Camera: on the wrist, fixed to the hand. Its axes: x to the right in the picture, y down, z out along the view.
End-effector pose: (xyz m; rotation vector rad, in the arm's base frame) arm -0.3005 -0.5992 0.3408 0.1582 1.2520 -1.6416
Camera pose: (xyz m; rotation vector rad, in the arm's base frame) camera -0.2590 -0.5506 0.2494 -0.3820 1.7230 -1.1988
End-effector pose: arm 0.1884 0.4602 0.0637 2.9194 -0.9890 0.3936
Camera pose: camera 0.1234 0.3887 0.1194 2.3434 -0.7727 -0.0450
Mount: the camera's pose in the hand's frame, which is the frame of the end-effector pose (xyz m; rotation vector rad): 0.0066 0.0934 -0.0606 -0.6901 -0.0603 -0.1016
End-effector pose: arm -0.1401 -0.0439 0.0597 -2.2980 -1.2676 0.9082
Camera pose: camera -0.0386 -0.0883 0.0469 2.3438 1.7013 -0.4883
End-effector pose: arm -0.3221 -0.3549 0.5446 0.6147 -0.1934 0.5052
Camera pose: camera -0.3622 -0.2508 0.5449 -0.0353 -0.3706 0.2916
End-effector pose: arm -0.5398 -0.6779 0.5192 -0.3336 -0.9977 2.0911
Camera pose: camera -0.5628 -0.6763 0.4101 -0.5468 -1.7212 1.6169
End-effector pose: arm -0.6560 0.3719 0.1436 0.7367 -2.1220 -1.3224
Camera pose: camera -0.6352 0.3643 0.2529 0.5097 -1.5087 -1.9879
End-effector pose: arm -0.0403 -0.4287 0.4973 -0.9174 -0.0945 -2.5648
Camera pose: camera -0.0432 -0.5283 0.4472 -1.2431 0.7891 -2.6937
